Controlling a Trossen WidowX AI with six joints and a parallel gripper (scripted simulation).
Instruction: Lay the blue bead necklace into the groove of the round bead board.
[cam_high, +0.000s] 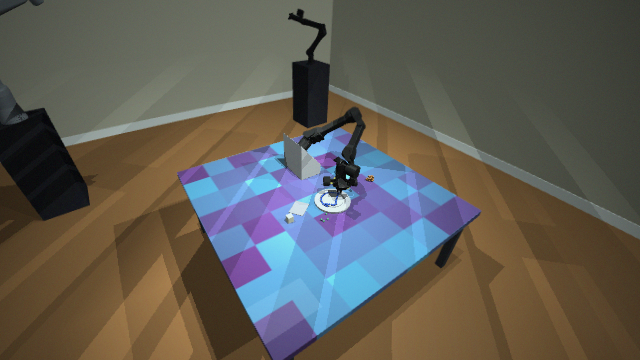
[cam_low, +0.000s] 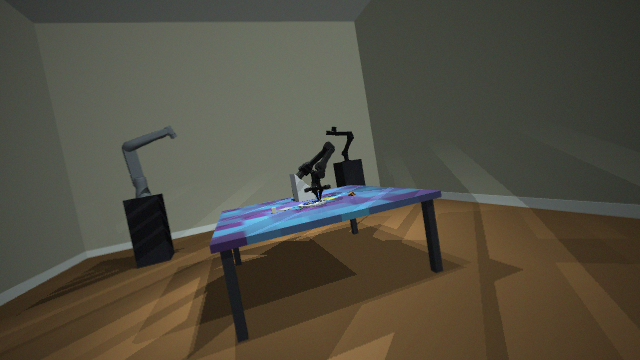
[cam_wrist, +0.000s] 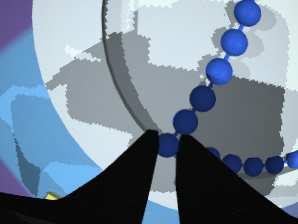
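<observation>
Right now the round white bead board is 20 mm ahead of my gripper tip, 60 mm to the right of it and 10 mm below it. Also, from my gripper tip: cream cube 340 mm to the right; yellow patch 80 mm behind, 100 mm to the left, 20 mm below; flat grey square 50 mm behind, 240 mm to the right, 20 mm below.
</observation>
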